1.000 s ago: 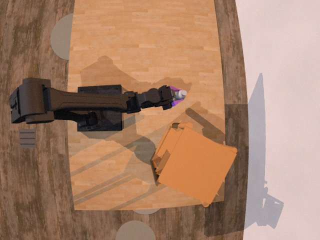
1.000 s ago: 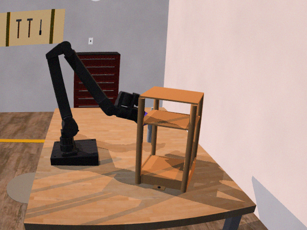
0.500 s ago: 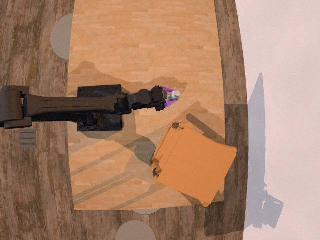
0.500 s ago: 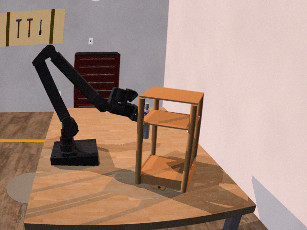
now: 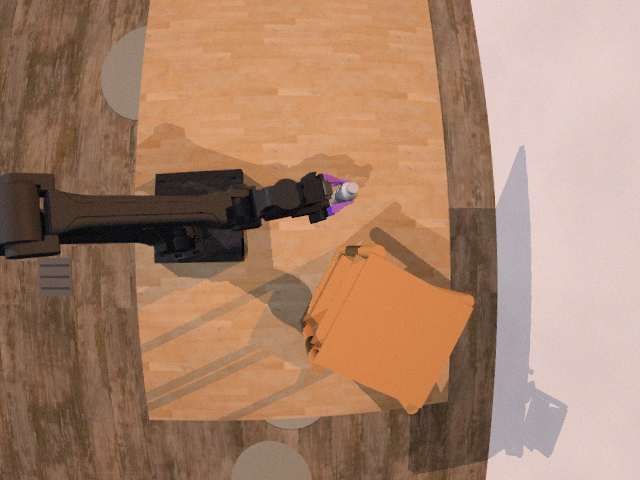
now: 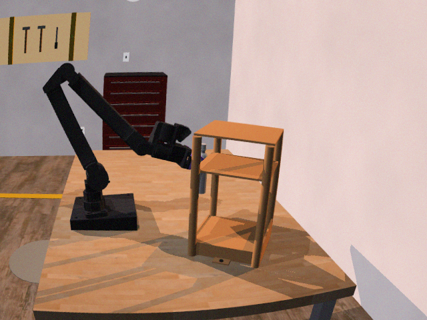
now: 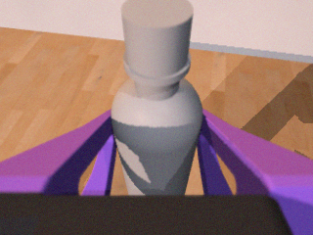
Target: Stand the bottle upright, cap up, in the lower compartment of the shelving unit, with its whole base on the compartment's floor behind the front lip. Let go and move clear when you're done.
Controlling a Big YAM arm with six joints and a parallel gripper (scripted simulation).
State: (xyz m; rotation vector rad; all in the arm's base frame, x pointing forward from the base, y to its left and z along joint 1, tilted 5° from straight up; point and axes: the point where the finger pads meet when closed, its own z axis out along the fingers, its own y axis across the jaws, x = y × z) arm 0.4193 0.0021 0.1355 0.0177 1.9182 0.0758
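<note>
Now: the grey bottle right at my hand. Also, from my hand: shelving unit (28 cm to the right, 1 cm below).
</note>
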